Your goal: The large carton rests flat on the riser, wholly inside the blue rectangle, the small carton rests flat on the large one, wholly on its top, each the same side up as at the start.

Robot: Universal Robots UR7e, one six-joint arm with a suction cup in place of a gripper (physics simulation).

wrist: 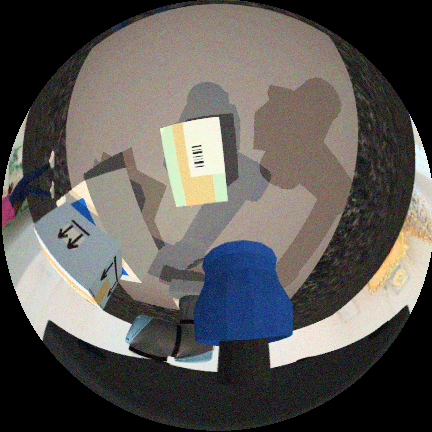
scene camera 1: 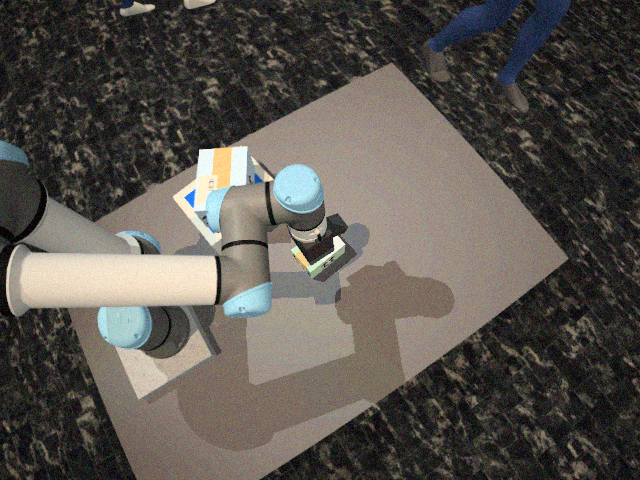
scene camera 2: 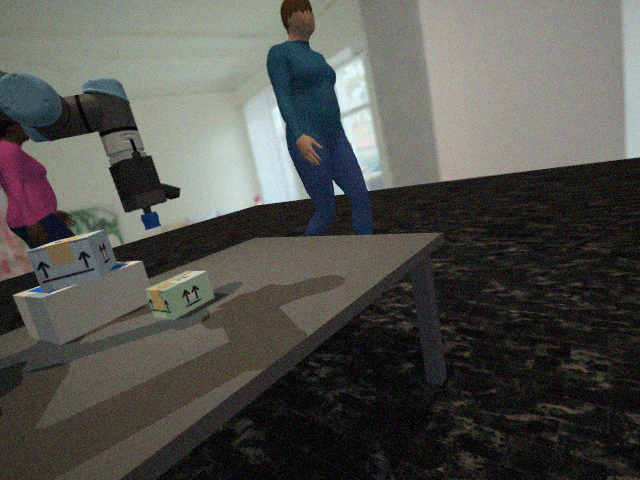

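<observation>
The large carton, pale blue with orange tape, rests flat on the white riser, arrows up in scene camera 2. Parts of the blue rectangle show around it; its far edge is hidden, so I cannot tell if it is wholly inside. The small carton, green with orange tape, stands flat on the table, arrows up, apart from the riser. My blue suction cup is open and empty, high above the table; the tool hides it in scene camera 1.
The table carries the riser, the small carton and the arm's base plate. The arm reaches past the large carton and partly covers it in scene camera 1. People stand beyond the table.
</observation>
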